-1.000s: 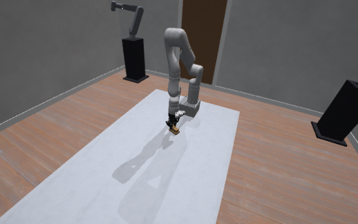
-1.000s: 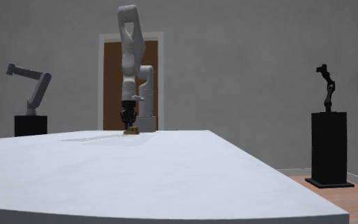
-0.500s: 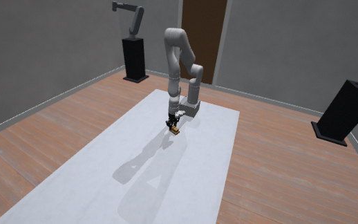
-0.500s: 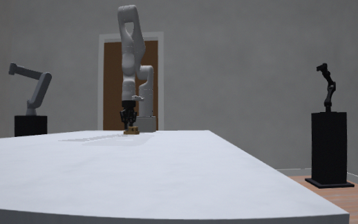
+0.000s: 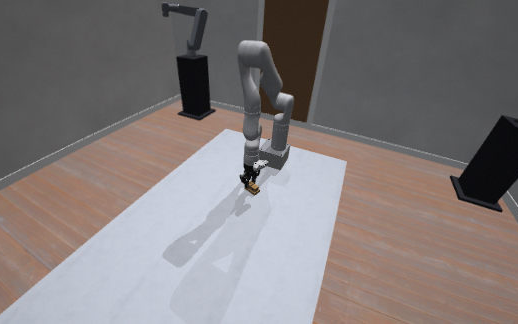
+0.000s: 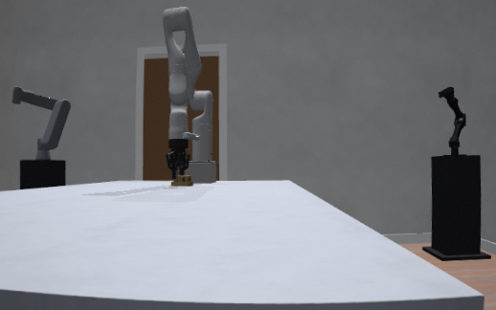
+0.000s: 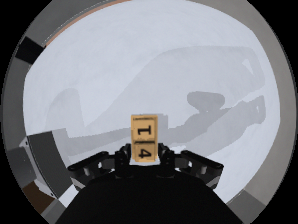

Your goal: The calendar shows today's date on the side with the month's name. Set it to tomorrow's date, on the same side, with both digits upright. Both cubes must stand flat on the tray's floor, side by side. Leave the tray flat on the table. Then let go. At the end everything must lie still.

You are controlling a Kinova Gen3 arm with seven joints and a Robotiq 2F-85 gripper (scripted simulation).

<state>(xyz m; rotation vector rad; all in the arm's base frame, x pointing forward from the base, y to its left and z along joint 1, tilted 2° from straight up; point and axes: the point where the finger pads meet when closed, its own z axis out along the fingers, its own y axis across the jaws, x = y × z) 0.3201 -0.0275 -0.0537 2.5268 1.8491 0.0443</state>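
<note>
My hand is 1 cm above the wooden digit cube. Also, from my hand: wooden calendar tray 3 cm below, 2 cm to the left.
</note>
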